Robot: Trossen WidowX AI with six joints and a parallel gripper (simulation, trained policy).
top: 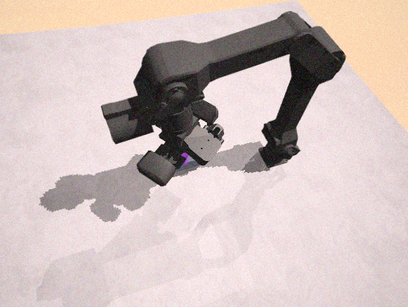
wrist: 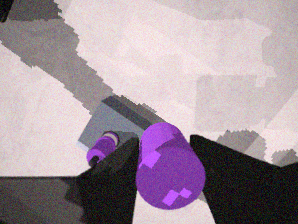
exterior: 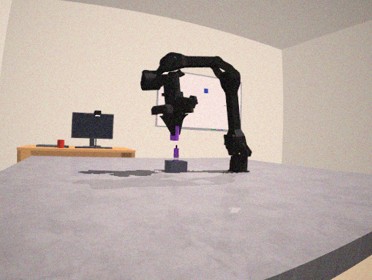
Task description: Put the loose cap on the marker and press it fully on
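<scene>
Right now the grey holder block is 110 mm below my gripper tip, 70 mm to the right of it and 30 mm behind it. Round my gripper tip: purple cap: 10 mm above.
</scene>
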